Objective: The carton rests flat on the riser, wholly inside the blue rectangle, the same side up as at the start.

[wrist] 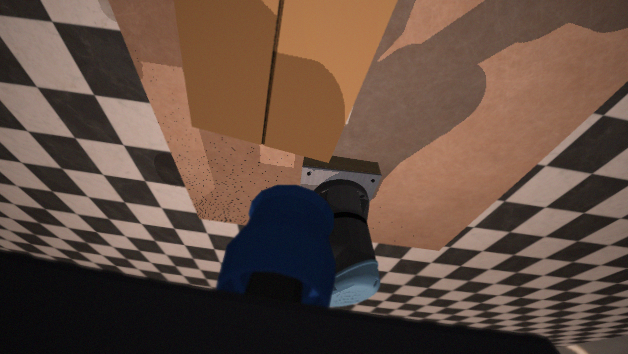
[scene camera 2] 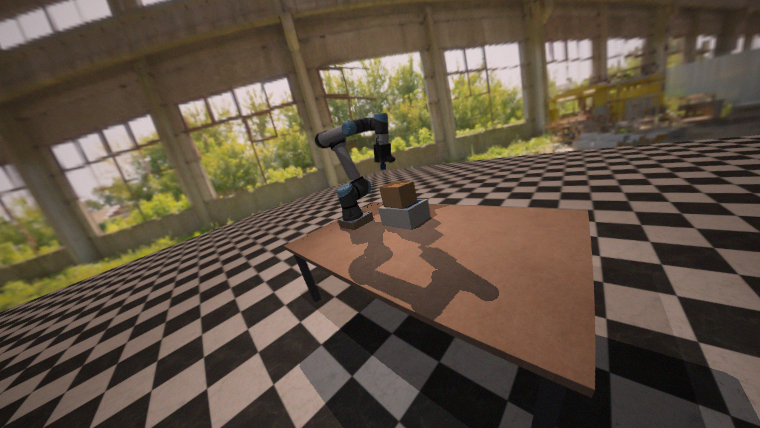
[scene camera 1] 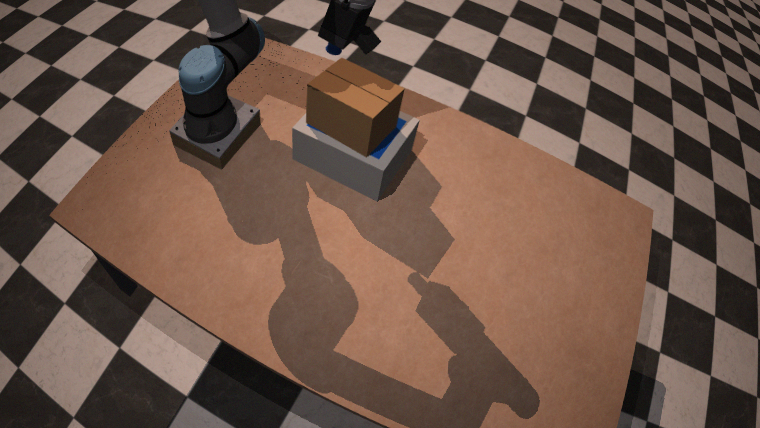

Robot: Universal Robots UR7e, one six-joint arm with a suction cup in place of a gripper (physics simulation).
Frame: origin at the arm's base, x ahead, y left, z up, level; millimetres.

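Where they show: hand, tool point: (wrist: 291, 221) (scene camera 2: 383, 169) (scene camera 1: 333, 49); arm's base, link origin: (wrist: 338, 201) (scene camera 2: 352, 216) (scene camera 1: 209, 121).
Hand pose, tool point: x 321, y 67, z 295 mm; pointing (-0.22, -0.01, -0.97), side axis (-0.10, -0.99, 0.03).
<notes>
Things, the pixels of their top centre, and the offset from my tool point. Level surfaces: height alone.
- brown carton, top centre: (wrist: 277, 33) (scene camera 1: 356, 85) (scene camera 2: 395, 184) dx +53, dy +24, dz -105 mm
- grey riser, top centre: (scene camera 1: 357, 122) (scene camera 2: 402, 203) dx +64, dy +35, dz -235 mm
- blue rectangle, top centre: (scene camera 1: 357, 122) dx +64, dy +35, dz -235 mm
- brown table, surface height: dz -355 mm
The brown carton (scene camera 1: 338, 115) (scene camera 2: 397, 195) (wrist: 227, 80) rests flat on the grey riser (scene camera 1: 337, 160) (scene camera 2: 402, 217), its seamed face up. The blue rectangle (scene camera 1: 384, 147) on the riser top shows beside the carton's right side and as a thin strip at its left front. The carton looks slightly turned against the rectangle, and its near bottom corner lies at or slightly over the front blue edge; the far edges are hidden. My suction cup (scene camera 1: 333, 49) (scene camera 2: 382, 166) (wrist: 292, 197) is open, holds nothing and hangs above the carton, apart from it.
The robot's base plate (scene camera 1: 239, 132) (wrist: 370, 175) stands on the brown table (scene camera 1: 531, 212) (scene camera 2: 531, 255), to the left of the riser in the scene views. Shadows of the arm and carton fall across the table. The checkered floor surrounds it.
</notes>
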